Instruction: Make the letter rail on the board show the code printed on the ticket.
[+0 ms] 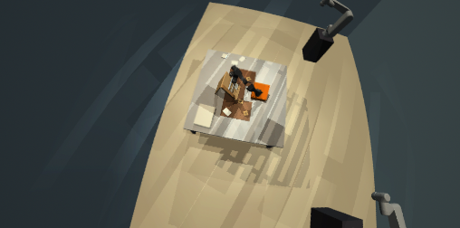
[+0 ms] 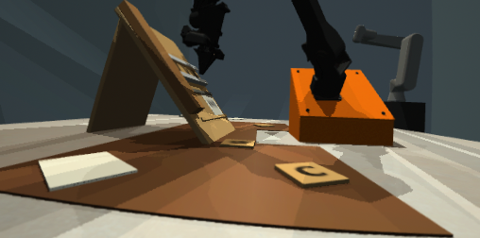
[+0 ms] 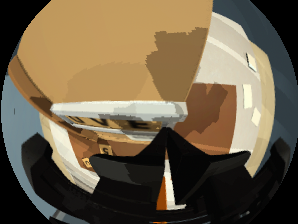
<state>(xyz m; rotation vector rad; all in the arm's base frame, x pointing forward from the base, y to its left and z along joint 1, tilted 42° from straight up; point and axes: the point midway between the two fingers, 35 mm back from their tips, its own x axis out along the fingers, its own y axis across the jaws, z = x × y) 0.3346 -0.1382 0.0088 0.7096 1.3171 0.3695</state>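
The e tile lies 10 mm ahead of my gripper tip, 30 mm to the left of it and 10 mm below it. Also, from my gripper tip: u tile: 30 mm ahead, 140 mm to the left, 10 mm below; then tan tile marked v: 20 mm ahead, 90 mm to the left, 10 mm below; then brown mat: 140 mm behind, 90 mm to the left, 170 mm below.
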